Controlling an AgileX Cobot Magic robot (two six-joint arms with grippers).
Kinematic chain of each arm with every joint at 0, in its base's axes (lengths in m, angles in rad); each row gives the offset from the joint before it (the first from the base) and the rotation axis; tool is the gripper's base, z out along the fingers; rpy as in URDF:
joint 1: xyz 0 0 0.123 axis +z
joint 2: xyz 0 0 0 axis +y
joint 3: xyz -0.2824 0 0.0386 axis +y
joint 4: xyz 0.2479 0 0.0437 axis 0.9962 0 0.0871
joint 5: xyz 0 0 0 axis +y
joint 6: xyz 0.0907 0 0.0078 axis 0.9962 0 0.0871
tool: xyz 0 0 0 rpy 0 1.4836 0
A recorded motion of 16 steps. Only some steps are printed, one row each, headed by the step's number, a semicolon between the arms.
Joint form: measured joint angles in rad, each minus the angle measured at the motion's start. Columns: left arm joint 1, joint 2, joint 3, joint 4, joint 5, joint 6; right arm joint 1, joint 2, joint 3, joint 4, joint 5, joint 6.
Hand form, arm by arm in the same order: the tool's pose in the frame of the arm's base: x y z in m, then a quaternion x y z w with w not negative. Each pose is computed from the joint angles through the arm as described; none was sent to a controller.
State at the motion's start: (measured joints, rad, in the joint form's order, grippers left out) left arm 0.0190 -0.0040 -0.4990 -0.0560 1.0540 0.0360; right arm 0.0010 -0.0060 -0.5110 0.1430 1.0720 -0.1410
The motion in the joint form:
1: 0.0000 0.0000 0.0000 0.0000 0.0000 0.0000; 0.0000 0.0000 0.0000 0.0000 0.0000 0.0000
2: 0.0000 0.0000 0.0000 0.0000 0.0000 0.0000; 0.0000 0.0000 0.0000 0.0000 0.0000 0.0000
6: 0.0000 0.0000 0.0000 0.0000 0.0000 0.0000; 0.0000 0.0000 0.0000 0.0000 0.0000 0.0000
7: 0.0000 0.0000 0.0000 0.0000 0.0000 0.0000; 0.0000 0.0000 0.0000 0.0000 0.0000 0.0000
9: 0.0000 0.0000 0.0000 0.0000 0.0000 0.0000; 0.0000 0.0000 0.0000 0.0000 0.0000 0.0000
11: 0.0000 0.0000 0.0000 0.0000 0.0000 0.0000; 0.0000 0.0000 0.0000 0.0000 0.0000 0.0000
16: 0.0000 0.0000 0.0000 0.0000 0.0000 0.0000; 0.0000 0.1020 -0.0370 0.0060 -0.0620 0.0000
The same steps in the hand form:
1: -0.0050 -0.0045 0.2775 0.00826 0.85032 -0.01352 0.52603; -0.0080 0.0114 0.2799 -0.06402 0.84716 0.03461 0.52633
2: -0.0050 -0.0045 0.2775 0.00826 0.85032 -0.01352 0.52603; -0.0080 0.0114 0.2799 -0.06402 0.84716 0.03461 0.52633
6: -0.0050 -0.0045 0.2775 0.00826 0.85032 -0.01352 0.52603; -0.0080 0.0114 0.2799 -0.06402 0.84716 0.03461 0.52633
7: -0.0050 -0.0045 0.2775 0.00826 0.85032 -0.01352 0.52603; -0.0080 0.0114 0.2799 -0.06402 0.84716 0.03461 0.52633
9: -0.0050 -0.0045 0.2775 0.00826 0.85032 -0.01352 0.52603; -0.0080 0.0114 0.2799 -0.06402 0.84716 0.03461 0.52633
11: -0.0050 -0.0045 0.2775 0.00826 0.85032 -0.01352 0.52603; -0.0080 0.0114 0.2799 -0.06402 0.84716 0.03461 0.52633
16: -0.0050 -0.0045 0.2775 0.00826 0.85032 -0.01352 0.52603; 0.0071 0.0115 0.2954 -0.05951 0.84808 0.03779 0.52516

